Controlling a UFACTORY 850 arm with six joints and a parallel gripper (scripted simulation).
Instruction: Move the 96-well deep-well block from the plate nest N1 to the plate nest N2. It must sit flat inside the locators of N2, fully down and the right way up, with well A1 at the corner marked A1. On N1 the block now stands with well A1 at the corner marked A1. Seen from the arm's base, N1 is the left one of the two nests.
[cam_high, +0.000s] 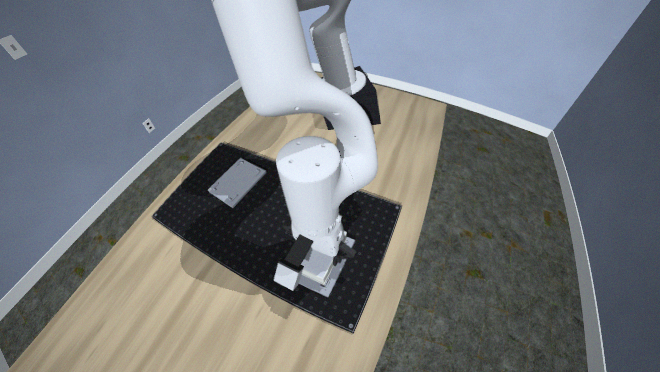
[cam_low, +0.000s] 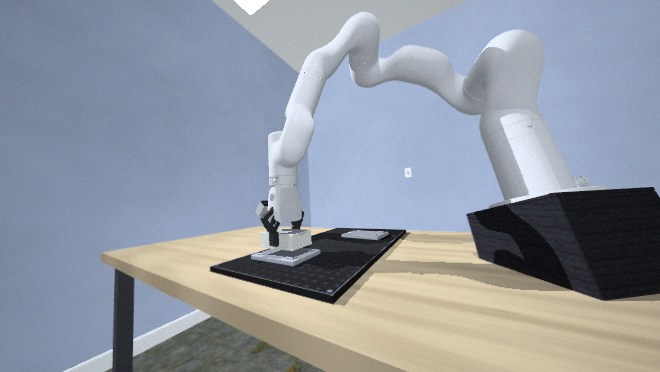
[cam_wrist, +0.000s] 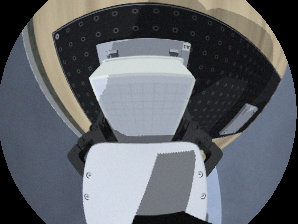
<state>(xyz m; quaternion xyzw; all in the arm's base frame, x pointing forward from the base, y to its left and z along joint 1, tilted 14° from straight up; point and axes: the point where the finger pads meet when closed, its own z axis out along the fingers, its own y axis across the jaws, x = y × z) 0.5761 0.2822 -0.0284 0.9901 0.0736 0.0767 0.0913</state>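
The plate nest N1 lies 40 mm below my hand. The rest, counted from my hand: plate nest N2 (370 mm to the right, 60 mm behind, 40 mm below); then white deep-well block (right at my hand).
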